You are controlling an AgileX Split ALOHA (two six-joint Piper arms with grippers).
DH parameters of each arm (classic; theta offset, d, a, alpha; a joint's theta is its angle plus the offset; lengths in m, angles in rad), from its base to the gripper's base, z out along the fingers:
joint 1: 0 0.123 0 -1.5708
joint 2: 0.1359 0 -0.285 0
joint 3: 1.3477 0 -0.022 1.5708
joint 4: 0 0.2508 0 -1.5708
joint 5: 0 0 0.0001 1.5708
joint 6: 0 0.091 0 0
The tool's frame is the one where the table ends.
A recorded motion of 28 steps. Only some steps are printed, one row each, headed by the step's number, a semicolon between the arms.
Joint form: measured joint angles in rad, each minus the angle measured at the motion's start. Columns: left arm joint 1, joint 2, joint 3, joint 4, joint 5, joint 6; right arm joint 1, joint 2, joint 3, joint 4, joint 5, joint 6.
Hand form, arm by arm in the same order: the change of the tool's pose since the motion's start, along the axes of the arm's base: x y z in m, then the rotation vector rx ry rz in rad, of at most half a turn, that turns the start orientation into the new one. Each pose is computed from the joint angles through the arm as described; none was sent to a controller.
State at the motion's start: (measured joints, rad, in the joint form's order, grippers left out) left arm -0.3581 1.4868 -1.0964 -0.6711 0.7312 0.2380; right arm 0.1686 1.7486 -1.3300 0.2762 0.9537 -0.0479
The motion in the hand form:
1: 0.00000 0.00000 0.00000 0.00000 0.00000 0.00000; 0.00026 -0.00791 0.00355 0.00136 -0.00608 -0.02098
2: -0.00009 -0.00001 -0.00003 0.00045 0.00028 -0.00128; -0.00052 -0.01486 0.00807 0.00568 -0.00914 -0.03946
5: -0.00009 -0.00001 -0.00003 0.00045 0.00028 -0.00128; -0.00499 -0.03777 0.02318 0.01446 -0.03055 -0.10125
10: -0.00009 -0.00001 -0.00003 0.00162 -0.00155 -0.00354; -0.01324 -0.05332 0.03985 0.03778 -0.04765 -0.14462
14: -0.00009 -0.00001 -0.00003 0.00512 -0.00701 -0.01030; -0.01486 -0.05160 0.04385 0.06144 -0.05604 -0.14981
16: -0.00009 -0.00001 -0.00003 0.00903 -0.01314 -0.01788; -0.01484 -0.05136 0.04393 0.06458 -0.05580 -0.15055
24: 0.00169 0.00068 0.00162 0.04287 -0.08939 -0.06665; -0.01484 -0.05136 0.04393 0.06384 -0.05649 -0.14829
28: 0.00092 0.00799 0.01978 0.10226 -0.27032 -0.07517; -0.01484 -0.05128 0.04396 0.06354 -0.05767 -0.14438
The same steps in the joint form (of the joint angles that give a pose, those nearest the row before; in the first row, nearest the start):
1: 0.0000 0.0000 0.0000 0.0000 0.0000 0.0000; -0.0221 -0.0094 -0.0010 0.0000 0.0044 0.0000
2: 0.0000 0.0000 0.0000 0.0000 0.0010 0.0009; -0.0422 -0.0211 -0.0031 0.0031 0.0148 0.0002
5: 0.0000 0.0000 0.0000 0.0000 0.0010 0.0009; -0.1078 -0.0646 -0.0042 0.0077 0.0380 0.0013
10: 0.0000 0.0000 0.0000 0.0000 0.0010 0.0041; -0.1585 -0.1122 -0.0071 0.0295 0.0721 -0.0020
14: 0.0000 0.0000 0.0000 0.0000 0.0010 0.0134; -0.1585 -0.1225 -0.0071 0.0530 0.0721 -0.0020
16: 0.0000 0.0000 0.0000 0.0000 0.0010 0.0239; -0.1585 -0.1225 -0.0071 0.0562 0.0721 -0.0020
24: 0.0000 -0.0029 0.0000 0.0033 -0.0254 0.1125; -0.1585 -0.1225 -0.0071 0.0562 0.0721 -0.0045
28: 0.0000 -0.0552 0.0000 0.0613 -0.1181 0.1819; -0.1585 -0.1225 -0.0071 0.0573 0.0721 -0.0090

